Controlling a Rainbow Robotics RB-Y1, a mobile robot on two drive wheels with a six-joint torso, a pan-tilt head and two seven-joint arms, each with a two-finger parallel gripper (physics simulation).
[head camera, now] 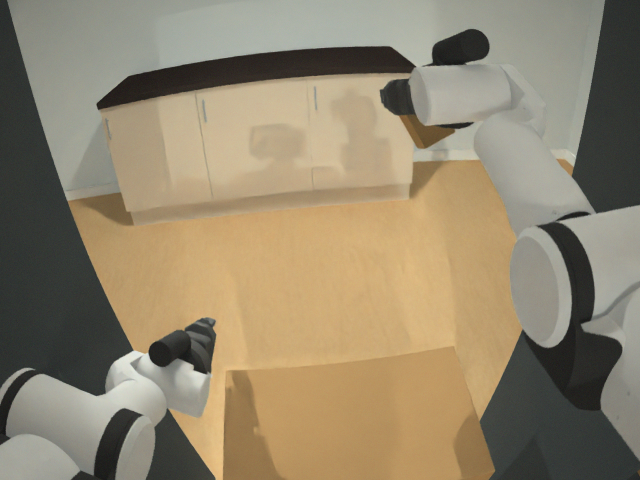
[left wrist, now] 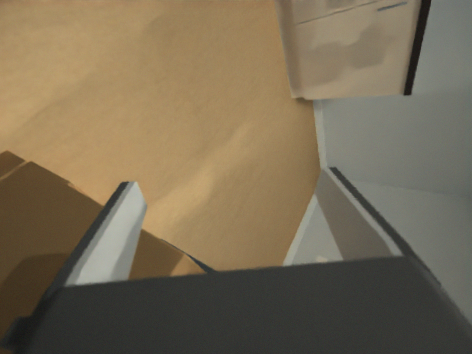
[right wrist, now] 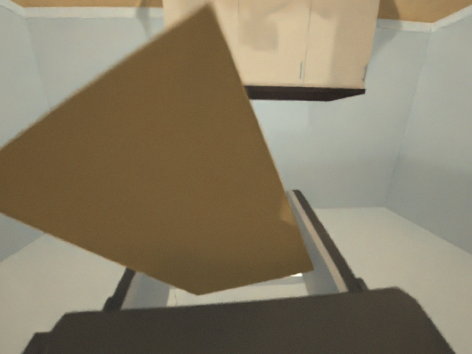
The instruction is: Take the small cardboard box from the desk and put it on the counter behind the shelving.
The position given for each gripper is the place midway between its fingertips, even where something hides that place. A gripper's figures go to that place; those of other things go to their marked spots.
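Left gripper [head camera: 206, 346] 0.85 m from the lens; right gripper [head camera: 409, 96] 0.73 m from the lens. A small cardboard box [head camera: 423, 136] lies 0.68 m from the lens. The small cardboard box is nearer to the lens than the left gripper.
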